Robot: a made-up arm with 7 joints. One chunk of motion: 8 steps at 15 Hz.
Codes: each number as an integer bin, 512 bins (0 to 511) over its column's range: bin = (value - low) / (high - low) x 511, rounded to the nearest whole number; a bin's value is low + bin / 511 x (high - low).
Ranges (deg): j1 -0.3..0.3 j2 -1.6..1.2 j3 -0.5..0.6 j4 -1.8..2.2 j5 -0.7..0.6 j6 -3..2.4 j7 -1..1
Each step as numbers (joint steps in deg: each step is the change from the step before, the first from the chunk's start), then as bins.
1 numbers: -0.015 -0.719 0.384 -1.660 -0.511 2.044 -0.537
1 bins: 243 161 411 18 74 477 118
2 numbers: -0.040 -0.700 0.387 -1.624 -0.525 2.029 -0.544
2 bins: 221 164 412 22 69 476 117
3 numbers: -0.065 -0.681 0.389 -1.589 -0.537 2.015 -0.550
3 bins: 200 168 413 27 64 475 115
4 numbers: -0.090 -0.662 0.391 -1.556 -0.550 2.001 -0.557
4 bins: 179 171 414 31 59 473 113
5 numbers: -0.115 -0.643 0.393 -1.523 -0.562 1.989 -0.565
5 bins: 158 175 415 35 54 472 111
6 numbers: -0.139 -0.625 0.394 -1.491 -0.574 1.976 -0.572
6 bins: 137 178 415 39 50 471 109
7 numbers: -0.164 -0.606 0.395 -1.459 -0.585 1.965 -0.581
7 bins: 116 181 416 44 45 470 107
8 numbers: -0.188 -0.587 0.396 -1.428 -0.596 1.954 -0.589
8 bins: 95 185 416 48 41 469 105
